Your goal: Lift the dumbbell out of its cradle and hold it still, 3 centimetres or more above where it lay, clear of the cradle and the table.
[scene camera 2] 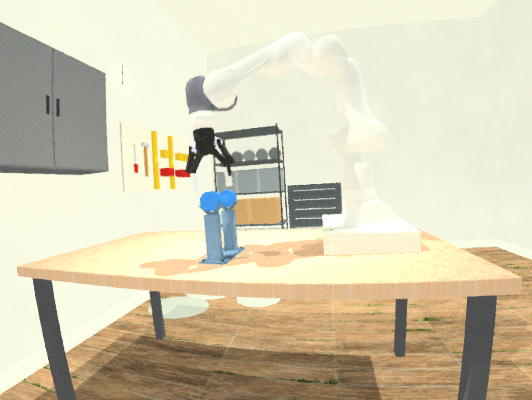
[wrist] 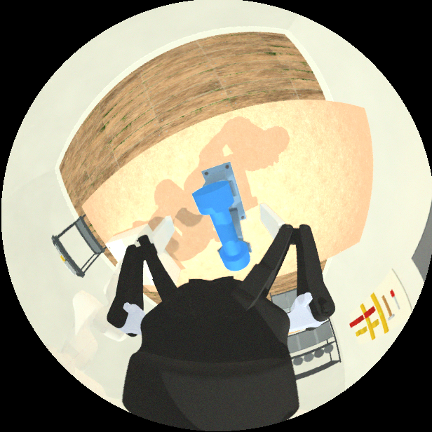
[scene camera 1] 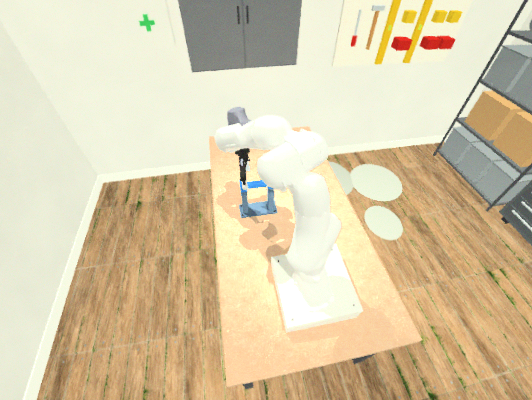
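The blue dumbbell (scene camera 1: 257,184) (scene camera 2: 210,201) (wrist: 225,227) lies level across the two upright posts of the blue-grey cradle (scene camera 1: 258,210) (scene camera 2: 213,237) (wrist: 214,173). The cradle stands on the wooden table (scene camera 1: 255,345) (scene camera 2: 300,288) (wrist: 330,150). My gripper (scene camera 1: 244,187) (scene camera 2: 212,181) (wrist: 215,217) is open and empty, pointing down. In the second scene view its fingertips are a little above the dumbbell's heads. In the wrist view the pale fingertips stand to either side of the dumbbell's bar, apart from it. In the first scene view the arm hides the dumbbell's right end.
The arm's white base (scene camera 1: 320,295) (scene camera 2: 372,240) is bolted on the table, to the right of the cradle in the second scene view. A grey wall cabinet (scene camera 1: 215,35) (scene camera 2: 30,100) hangs on the wall. A shelf rack (scene camera 2: 247,132) and a dark drawer unit (scene camera 2: 314,205) stand beyond the table.
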